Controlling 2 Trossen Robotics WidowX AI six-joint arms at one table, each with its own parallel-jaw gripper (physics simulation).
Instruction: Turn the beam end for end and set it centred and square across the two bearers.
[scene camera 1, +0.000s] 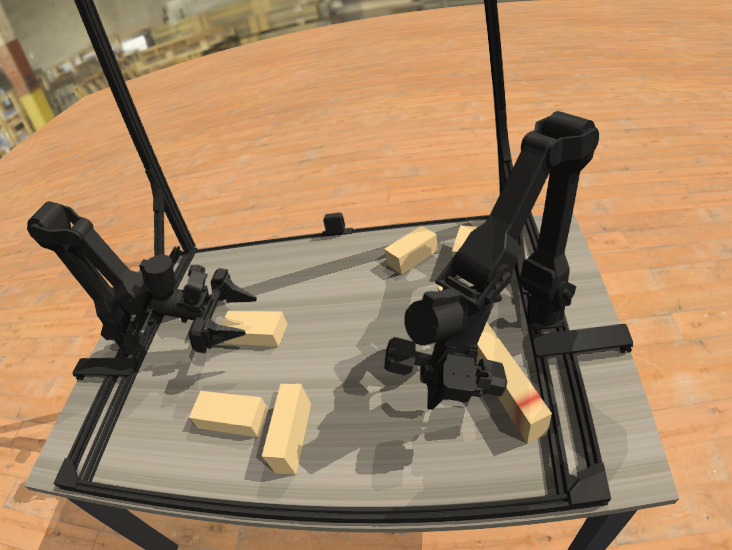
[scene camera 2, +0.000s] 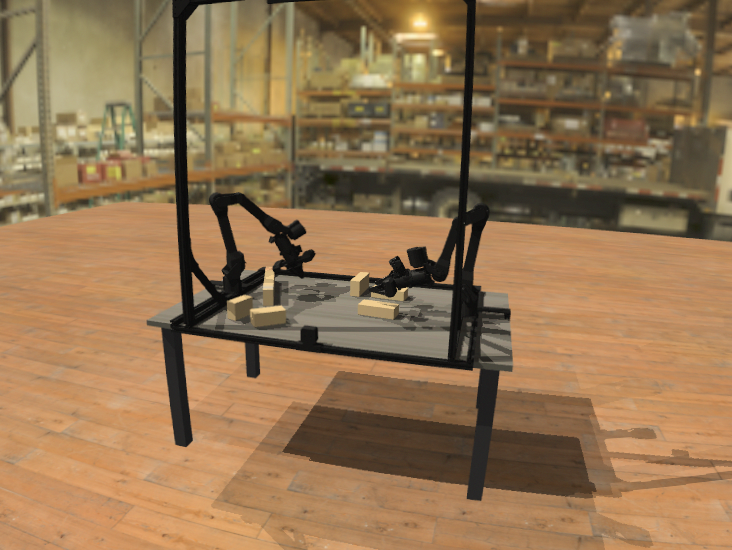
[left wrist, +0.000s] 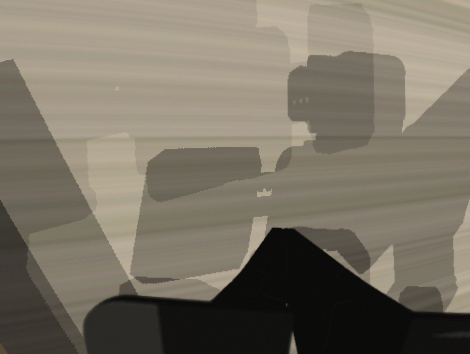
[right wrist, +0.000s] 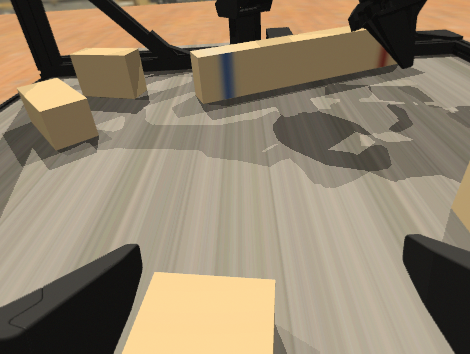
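Seen in the pictures: left gripper, fingertip midpoint: (scene camera 1: 429, 407) (scene camera 2: 303, 278) (left wrist: 281, 238) (right wrist: 407, 67); right gripper, fingertip midpoint: (scene camera 1: 251, 315) (scene camera 2: 372, 286) (right wrist: 269, 251); left arm's base at its link origin: (scene camera 1: 546, 316) (scene camera 2: 232, 291); right arm's base at its link origin: (scene camera 1: 132, 344) (scene camera 2: 467, 314).
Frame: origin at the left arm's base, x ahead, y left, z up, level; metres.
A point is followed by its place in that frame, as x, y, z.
Observation:
The beam (scene camera 1: 522, 390) @(0.078, 0.194, 0.044) (scene camera 2: 269, 286) @(0.177, -0.030, 0.044) (right wrist: 304, 60) @(0.145, 0.084, 0.015) is a long pale wooden bar. It lies flat along the right side of the table (scene camera 1: 337, 273) @(0.436, -0.208, -0.019), with a red band near its front end and a blue band near its far end. My left gripper (scene camera 1: 433, 403) @(0.228, 0.196, 0.022) (left wrist: 281, 238) @(0.228, 0.196, 0.022) is shut and empty. It points down over bare table just left of the beam's front half. My right gripper (scene camera 1: 249, 314) @(0.565, 0.001, 0.071) (right wrist: 269, 251) @(0.565, 0.001, 0.071) is open and empty. It hangs low over a short wooden block (scene camera 1: 268, 327) @(0.550, -0.014, 0.019) (right wrist: 205, 312) @(0.553, -0.028, 0.019) at the table's left. I cannot tell which blocks are the bearers.
Two short blocks (scene camera 1: 227, 413) @(0.585, 0.197, 0.019) (scene camera 1: 286, 427) @(0.454, 0.239, 0.044) lie close together at the front left. Another block (scene camera 1: 412, 249) (right wrist: 107, 71) lies at the back, and one (scene camera 1: 463, 236) @(0.144, -0.216, 0.044) is half hidden behind the left arm. Black frame rails edge the table.

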